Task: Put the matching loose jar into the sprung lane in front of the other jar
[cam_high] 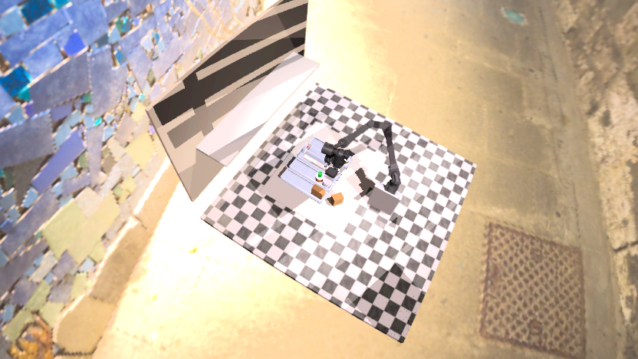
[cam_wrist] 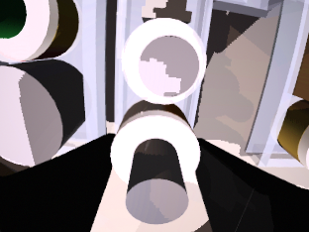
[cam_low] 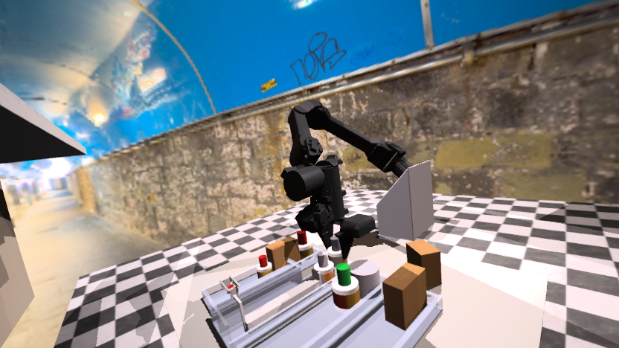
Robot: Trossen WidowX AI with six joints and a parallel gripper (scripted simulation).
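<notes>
The grey cylinder lies 10 mm ahead of my gripper tip, 80 mm to the left of it and 20 mm below it. Also, from my gripper tip: sprung lane (150 mm ahead, 30 mm to the right, 30 mm below).
</notes>
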